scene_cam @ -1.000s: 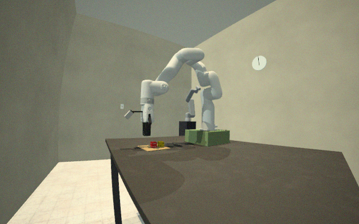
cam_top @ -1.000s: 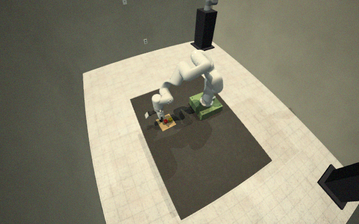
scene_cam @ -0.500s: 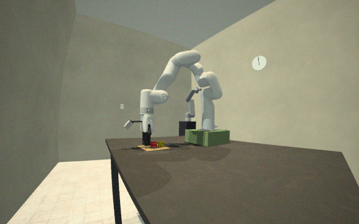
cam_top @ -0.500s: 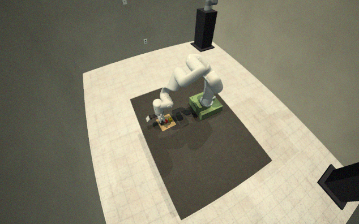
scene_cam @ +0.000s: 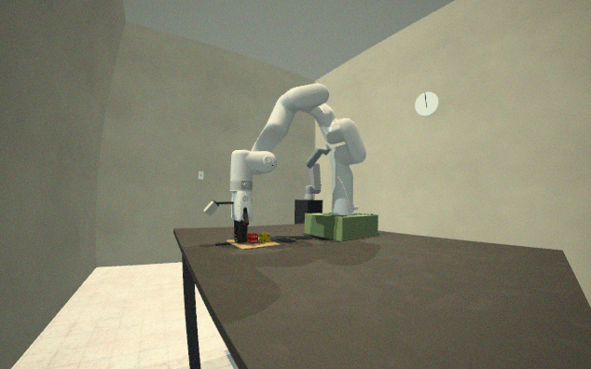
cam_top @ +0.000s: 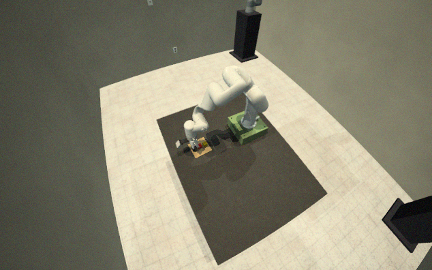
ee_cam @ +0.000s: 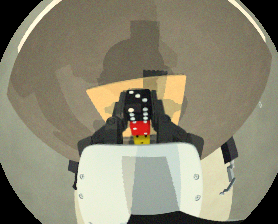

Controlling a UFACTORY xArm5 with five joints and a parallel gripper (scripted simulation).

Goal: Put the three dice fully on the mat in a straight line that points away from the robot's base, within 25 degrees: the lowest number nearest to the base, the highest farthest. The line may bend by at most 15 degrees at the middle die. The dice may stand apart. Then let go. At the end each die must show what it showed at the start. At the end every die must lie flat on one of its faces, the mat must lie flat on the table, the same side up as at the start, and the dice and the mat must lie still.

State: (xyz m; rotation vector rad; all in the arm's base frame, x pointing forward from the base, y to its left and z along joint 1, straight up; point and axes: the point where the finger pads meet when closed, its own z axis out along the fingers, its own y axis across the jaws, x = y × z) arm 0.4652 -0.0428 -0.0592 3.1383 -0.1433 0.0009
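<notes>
Right now the black die is 10 mm below my hand. Also, from my hand: tan mat 40 mm behind, 30 mm below; then yellow die 90 mm behind, 10 mm to the left, 10 mm below; then red die 40 mm behind, 10 mm below.
</notes>
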